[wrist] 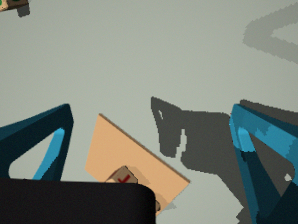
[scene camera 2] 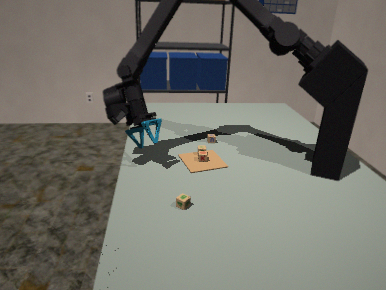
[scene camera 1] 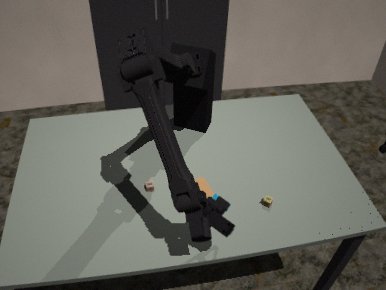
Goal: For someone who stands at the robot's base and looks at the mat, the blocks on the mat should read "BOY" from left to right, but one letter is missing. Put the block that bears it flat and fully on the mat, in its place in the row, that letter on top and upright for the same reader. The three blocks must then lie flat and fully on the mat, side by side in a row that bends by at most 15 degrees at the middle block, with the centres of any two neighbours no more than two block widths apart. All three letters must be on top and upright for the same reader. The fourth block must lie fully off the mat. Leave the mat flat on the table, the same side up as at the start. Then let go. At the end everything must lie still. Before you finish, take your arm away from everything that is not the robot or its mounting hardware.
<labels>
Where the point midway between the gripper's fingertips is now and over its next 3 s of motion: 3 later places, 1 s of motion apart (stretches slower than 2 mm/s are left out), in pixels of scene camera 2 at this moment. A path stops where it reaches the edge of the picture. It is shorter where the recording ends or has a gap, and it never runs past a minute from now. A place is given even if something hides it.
My gripper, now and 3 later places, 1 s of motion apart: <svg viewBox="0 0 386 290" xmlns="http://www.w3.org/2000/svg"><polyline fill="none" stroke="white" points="148,145 172,157 191,151 203,121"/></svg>
</labels>
